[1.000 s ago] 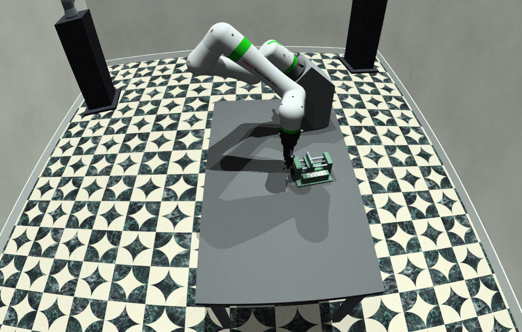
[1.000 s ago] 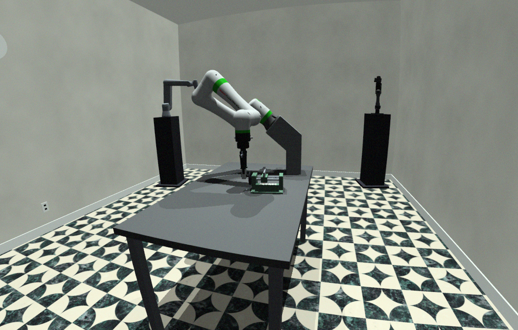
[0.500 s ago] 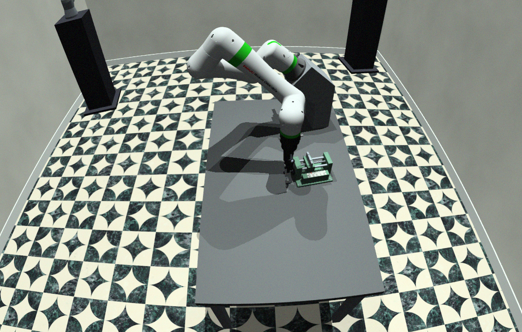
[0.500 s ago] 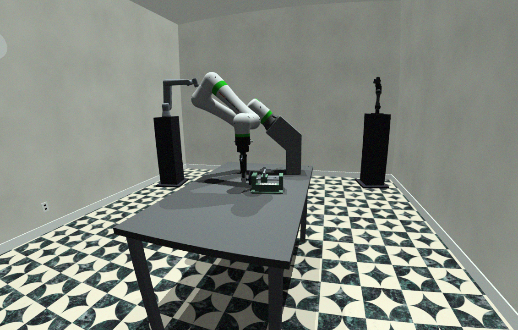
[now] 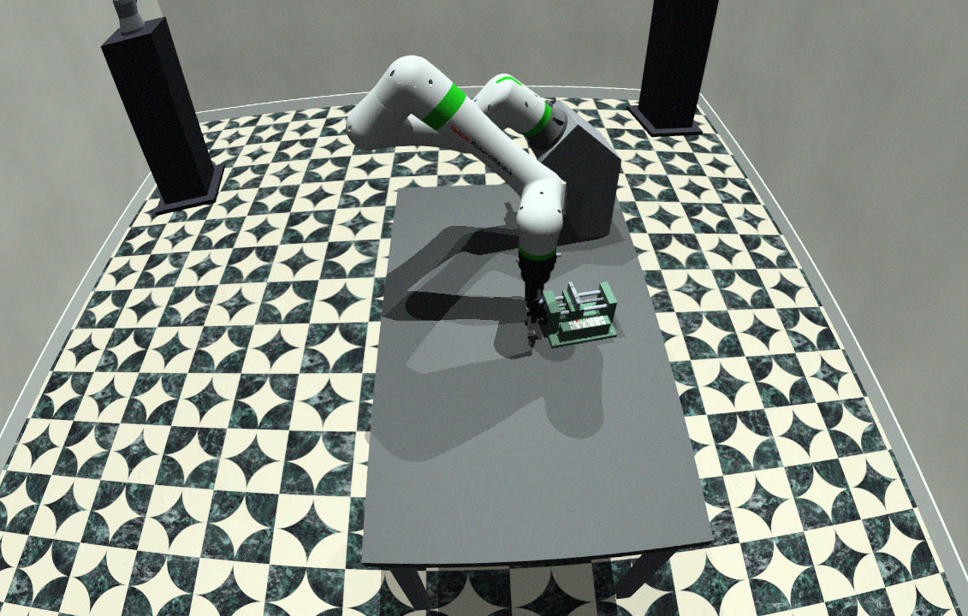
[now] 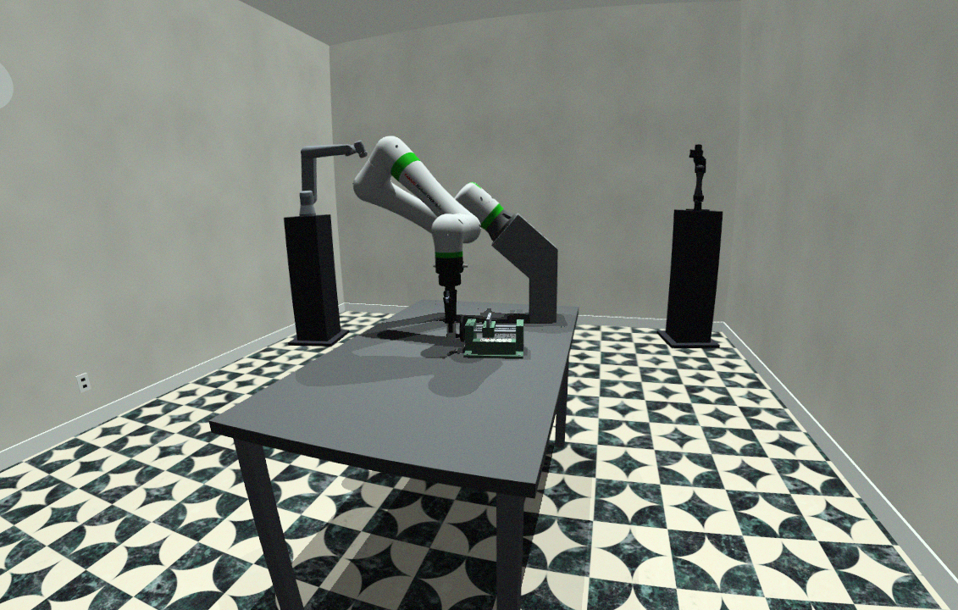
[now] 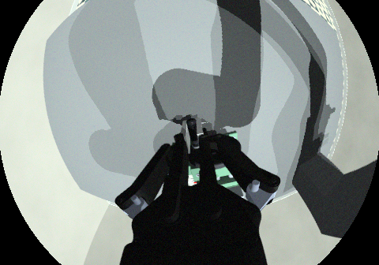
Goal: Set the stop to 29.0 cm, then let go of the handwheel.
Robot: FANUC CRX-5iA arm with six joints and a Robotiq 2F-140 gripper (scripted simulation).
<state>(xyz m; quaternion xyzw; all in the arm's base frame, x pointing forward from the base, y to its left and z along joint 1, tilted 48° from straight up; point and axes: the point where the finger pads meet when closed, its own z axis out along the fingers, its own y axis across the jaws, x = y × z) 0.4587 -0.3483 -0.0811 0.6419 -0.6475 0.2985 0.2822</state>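
Now: hand 130 mm to the right of the green stop fixture, 20 mm below it and 10 mm past it. The rest, counted from my hand: black handwheel (20 mm to the left, 10 mm below, 10 mm behind).
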